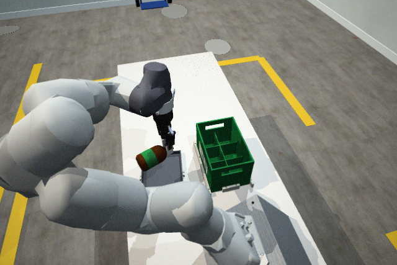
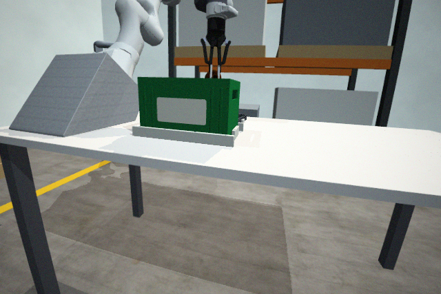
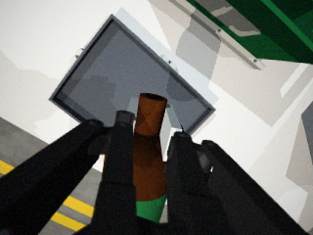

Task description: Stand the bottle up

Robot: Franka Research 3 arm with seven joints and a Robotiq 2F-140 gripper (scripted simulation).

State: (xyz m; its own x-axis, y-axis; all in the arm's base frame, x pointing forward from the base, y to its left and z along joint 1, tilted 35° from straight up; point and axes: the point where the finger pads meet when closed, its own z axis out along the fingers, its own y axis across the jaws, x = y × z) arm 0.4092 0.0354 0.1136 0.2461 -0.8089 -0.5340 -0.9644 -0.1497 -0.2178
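Now: the brown bottle 10 mm behind my hand, 50 mm to the left of it and 20 mm below it. Round my hand: grey tray 10 mm ahead, 40 mm to the left, 200 mm below; then green crate 30 mm behind, 240 mm to the right, 130 mm below.
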